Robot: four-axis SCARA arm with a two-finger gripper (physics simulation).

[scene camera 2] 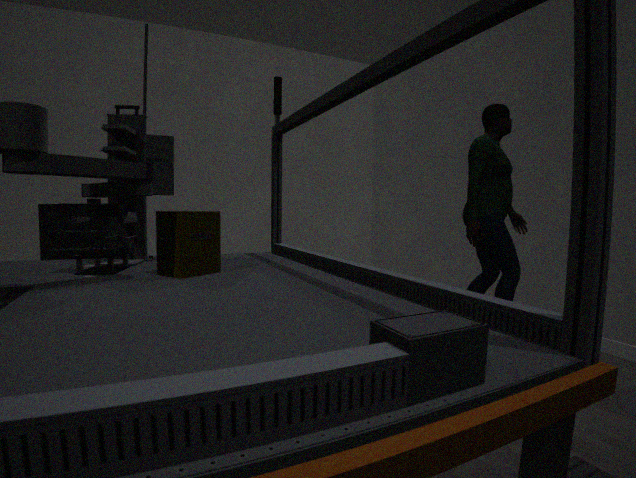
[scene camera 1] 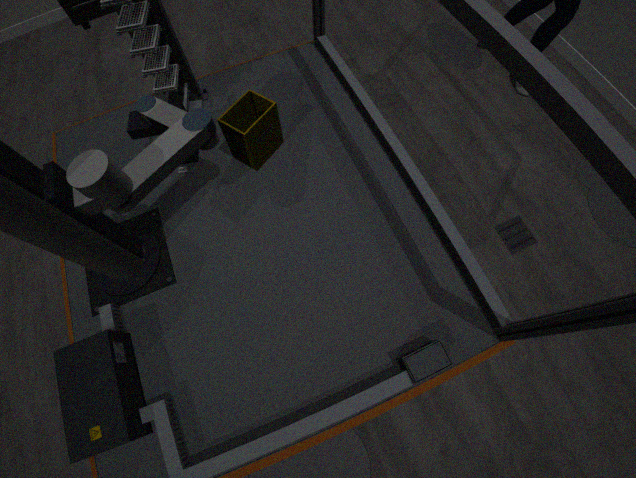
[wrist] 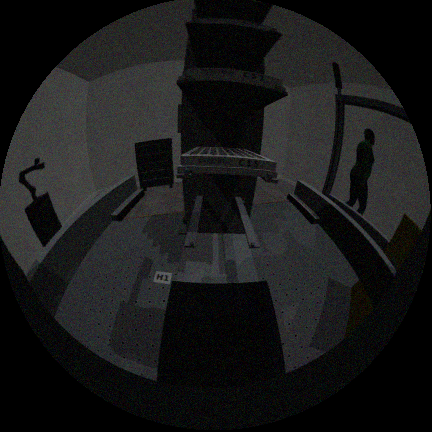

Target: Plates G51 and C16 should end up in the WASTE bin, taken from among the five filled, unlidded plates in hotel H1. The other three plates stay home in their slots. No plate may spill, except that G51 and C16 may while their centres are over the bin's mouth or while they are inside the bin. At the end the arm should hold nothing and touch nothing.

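Where they show: gripper, fingertip midpoint: [scene camera 2: 112,218] [scene camera 1: 164,93] [wrist: 217,182]; arm's base at its link origin: [scene camera 1: 128,260].
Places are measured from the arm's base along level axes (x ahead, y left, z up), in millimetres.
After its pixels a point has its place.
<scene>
Hotel H1 [scene camera 1: 179,56] {x 421, y 584, z 232 mm} [scene camera 2: 125,120] {x 363, y 599, z 564 mm} [wrist: 225,130] {x 370, y 598, z 237 mm} is a dark tower with plates one above another. The lowest plate [scene camera 1: 166,78] {x 349, y 527, z 206 mm} [wrist: 227,161] {x 329, y 478, z 203 mm} has a label that looks like C16, though the last digit is blurred. The plate above it [scene camera 1: 155,60] {x 345, y 528, z 284 mm} [wrist: 230,77] {x 327, y 476, z 275 mm} has a label that looks like G51. Both lie level in the hotel. My gripper [scene camera 1: 141,124] is open and empty, low in front of the hotel under the arm's outer link; its fingers are hidden or too dark to make out. The yellow WASTE bin [scene camera 1: 262,136] {x 588, y 174, z 139 mm} [scene camera 2: 190,244] {x 565, y 160, z 113 mm} [wrist: 406,235] stands upright, right of the hotel.
Two pale rails show below the lowest plate in the wrist view. The H1 label [wrist: 162,277] {x 238, y 508, z 13 mm} lies beside a dark block [wrist: 220,325] {x 307, y 398, z 73 mm}. The arm's elbow [scene camera 1: 197,119] {x 426, y 127, z 345 mm} is close to the bin. A grey box [scene camera 1: 426,360] {x 748, y -664, z 88 mm} [scene camera 2: 429,354] {x 718, y -705, z 67 mm} stands by the deck's edge. A person [scene camera 2: 491,205] [wrist: 363,170] is beyond the guard frame.
</scene>
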